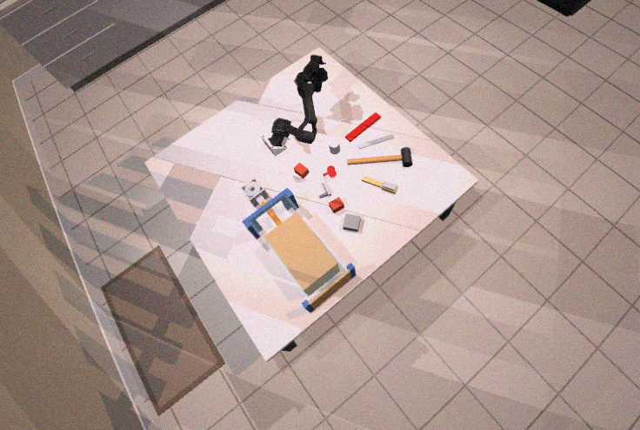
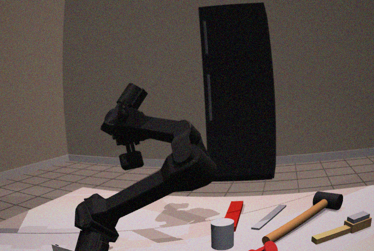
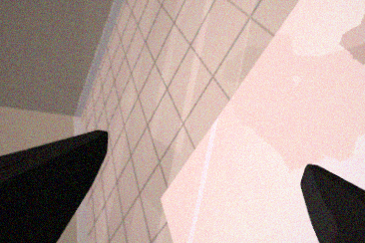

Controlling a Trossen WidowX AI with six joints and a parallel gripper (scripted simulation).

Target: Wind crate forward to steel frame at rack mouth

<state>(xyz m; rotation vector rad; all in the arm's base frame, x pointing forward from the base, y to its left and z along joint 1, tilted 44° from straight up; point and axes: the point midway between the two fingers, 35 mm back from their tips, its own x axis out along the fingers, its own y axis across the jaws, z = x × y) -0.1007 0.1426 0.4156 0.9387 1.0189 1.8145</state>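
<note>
Right now my gripper tip is 30 cm short of the red bar, 5 cm to the right of it and 21 cm above it. From my gripper tip the other things lie so: grey flat bar 41 cm ahead, 5 cm to the left, 22 cm below; winch handle 48 cm ahead, 29 cm to the right, 20 cm below; red knob 45 cm ahead, 26 cm to the right, 19 cm below.
</note>
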